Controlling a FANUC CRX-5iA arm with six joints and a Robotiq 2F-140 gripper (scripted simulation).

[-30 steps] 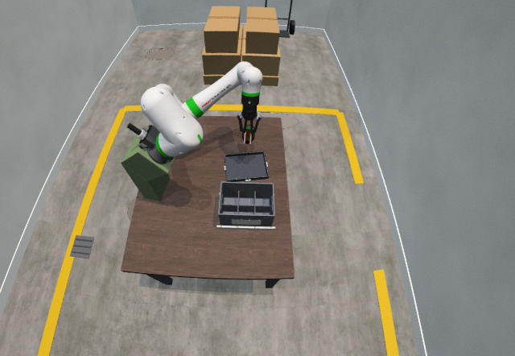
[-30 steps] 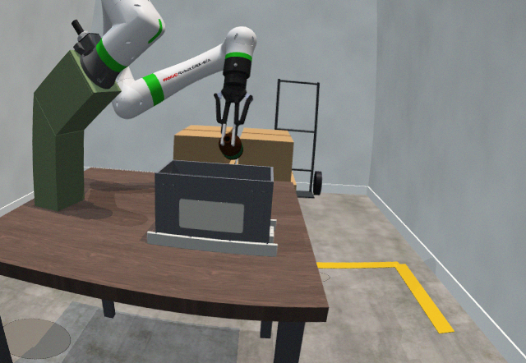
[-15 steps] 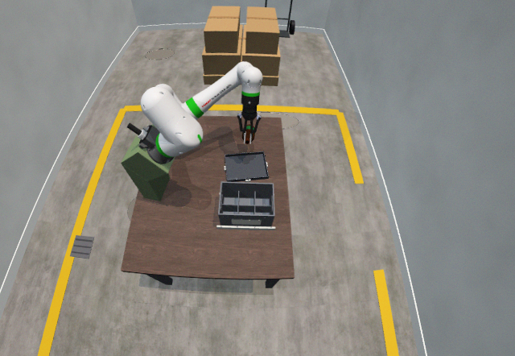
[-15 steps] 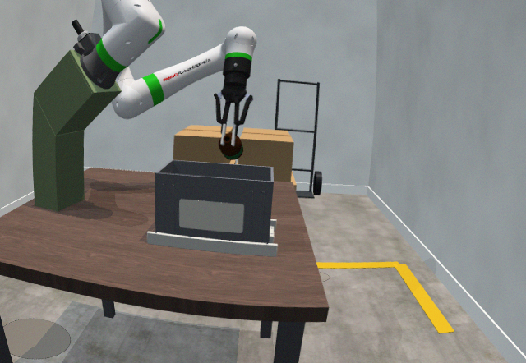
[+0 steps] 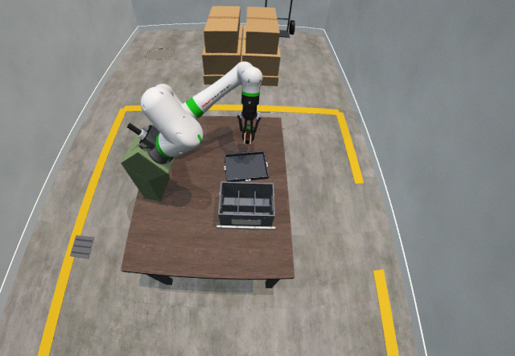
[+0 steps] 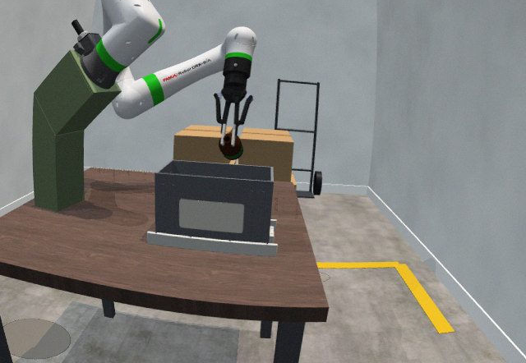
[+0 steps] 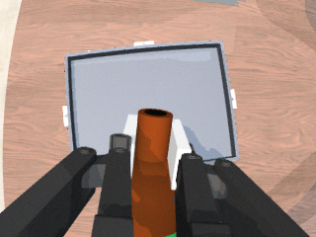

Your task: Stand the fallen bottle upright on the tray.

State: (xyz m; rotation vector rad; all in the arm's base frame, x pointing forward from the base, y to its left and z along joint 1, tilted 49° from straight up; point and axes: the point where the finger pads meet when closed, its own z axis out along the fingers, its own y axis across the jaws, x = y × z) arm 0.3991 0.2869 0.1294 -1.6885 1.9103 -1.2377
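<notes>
My hand is 50 mm to the right of the brown bottle and 40 mm above it. Also, from my hand: grey tray: 210 mm below, 60 mm to the right; then dark grey crate: 360 mm to the right, 140 mm below, 30 mm ahead.
</notes>
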